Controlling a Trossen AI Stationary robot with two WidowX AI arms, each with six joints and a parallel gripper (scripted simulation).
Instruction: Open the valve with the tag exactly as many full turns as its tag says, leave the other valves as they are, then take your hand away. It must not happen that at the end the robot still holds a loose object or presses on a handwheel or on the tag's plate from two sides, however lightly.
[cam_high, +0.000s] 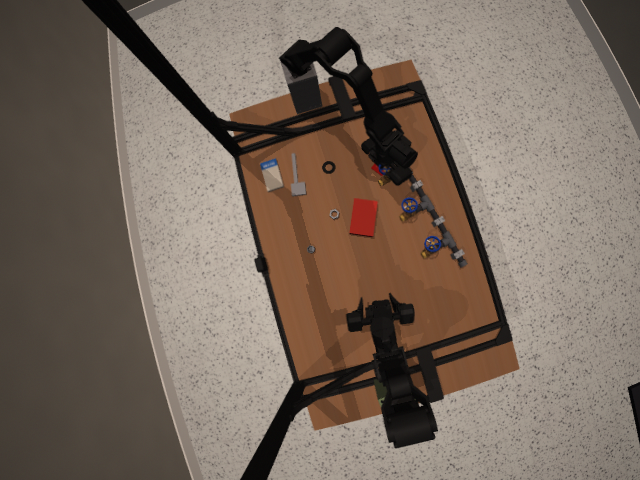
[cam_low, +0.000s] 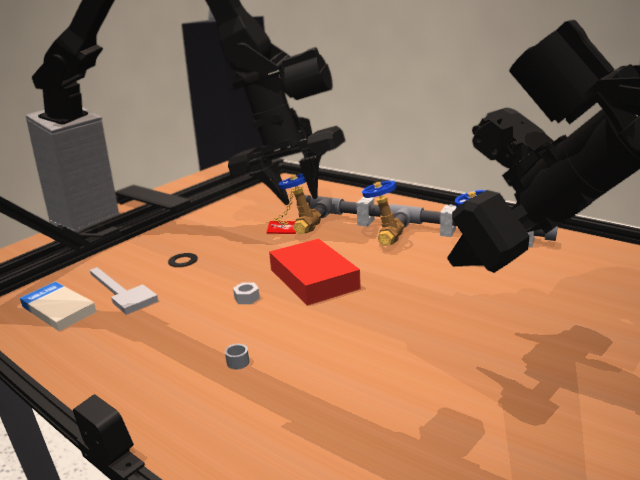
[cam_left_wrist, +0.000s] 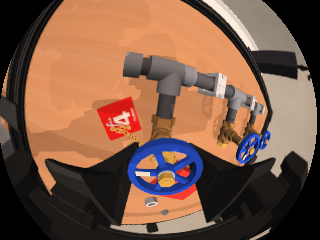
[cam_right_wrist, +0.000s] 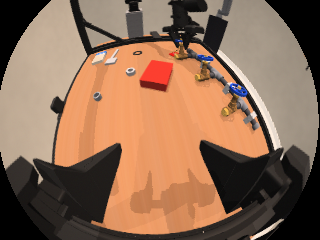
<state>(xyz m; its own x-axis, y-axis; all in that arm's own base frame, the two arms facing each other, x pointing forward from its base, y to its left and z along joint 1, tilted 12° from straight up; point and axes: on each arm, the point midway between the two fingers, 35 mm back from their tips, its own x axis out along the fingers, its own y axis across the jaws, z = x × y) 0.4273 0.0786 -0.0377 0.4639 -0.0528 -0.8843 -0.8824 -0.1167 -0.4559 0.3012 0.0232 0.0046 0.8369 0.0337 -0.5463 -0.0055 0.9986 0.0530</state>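
Now: the red tag 90 mm below my left hand, 40 mm to the left of it and 10 mm behind it. Also, from my left hand: box: 380 mm behind, 120 mm to the left, 80 mm below; red block: 120 mm to the right, 110 mm behind, 80 mm below; grey t-shaped piece: 300 mm behind, 90 mm below, 80 mm to the left.
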